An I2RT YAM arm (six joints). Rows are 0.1 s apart.
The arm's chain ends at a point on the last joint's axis. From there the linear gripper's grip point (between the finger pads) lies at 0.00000 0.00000 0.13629 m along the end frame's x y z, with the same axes.
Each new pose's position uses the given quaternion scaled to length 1; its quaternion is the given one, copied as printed.
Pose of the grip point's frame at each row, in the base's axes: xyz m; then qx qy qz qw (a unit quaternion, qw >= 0):
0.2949 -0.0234 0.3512 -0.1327 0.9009 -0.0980 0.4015
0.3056 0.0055 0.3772 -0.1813 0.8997 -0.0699 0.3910
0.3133 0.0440 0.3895 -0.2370 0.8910 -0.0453 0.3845
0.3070 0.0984 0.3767 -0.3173 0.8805 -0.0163 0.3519
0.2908 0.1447 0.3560 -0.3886 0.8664 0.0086 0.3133
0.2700 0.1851 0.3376 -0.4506 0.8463 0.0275 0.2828
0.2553 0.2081 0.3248 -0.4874 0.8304 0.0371 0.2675
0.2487 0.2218 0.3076 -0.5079 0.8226 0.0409 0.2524
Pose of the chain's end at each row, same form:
0.1928 -0.0139 0.4409 -0.1327 0.9009 -0.0980 0.4015
0.2063 0.0033 0.4705 -0.1813 0.8997 -0.0699 0.3910
0.2170 0.0302 0.4849 -0.2370 0.8910 -0.0453 0.3845
0.2211 0.0719 0.4792 -0.3173 0.8805 -0.0163 0.3519
0.2177 0.1095 0.4655 -0.3886 0.8664 0.0086 0.3133
0.2081 0.1440 0.4519 -0.4506 0.8463 0.0275 0.2828
0.1997 0.1642 0.4412 -0.4874 0.8304 0.0371 0.2675
0.1978 0.1777 0.4261 -0.5079 0.8226 0.0409 0.2524

